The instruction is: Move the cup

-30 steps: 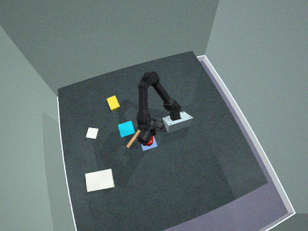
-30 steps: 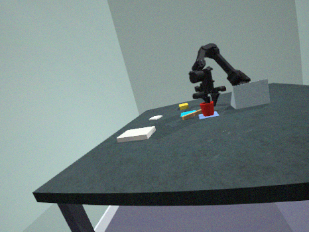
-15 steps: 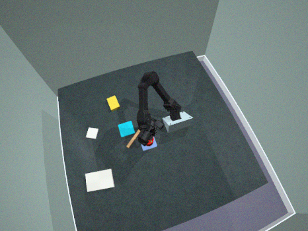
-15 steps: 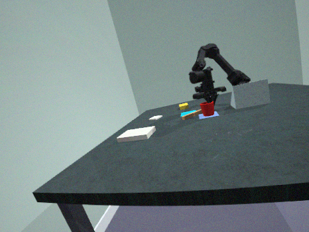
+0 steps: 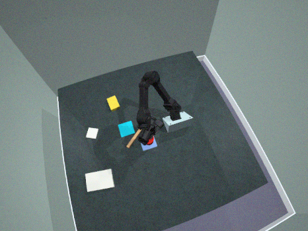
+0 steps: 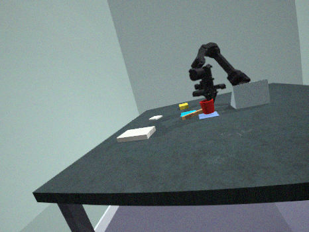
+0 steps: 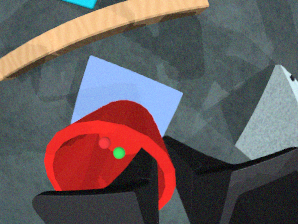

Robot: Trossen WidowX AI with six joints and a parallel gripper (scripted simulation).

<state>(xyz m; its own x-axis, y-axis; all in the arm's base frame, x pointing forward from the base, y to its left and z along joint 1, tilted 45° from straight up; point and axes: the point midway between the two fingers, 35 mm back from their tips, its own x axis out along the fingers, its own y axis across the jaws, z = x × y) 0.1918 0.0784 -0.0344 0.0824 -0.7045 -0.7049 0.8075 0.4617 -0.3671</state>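
Now: gripper tip 160 mm short of the cyan pad, 120 mm to the left of it and 60 mm above it. The rest, counted from my gripper tip: white tile 420 mm ahead, 140 mm to the right, 50 mm below; then yellow block 350 mm to the right, 220 mm ahead, 40 mm below; then wooden stick 100 mm ahead, 50 mm to the right, 50 mm below.
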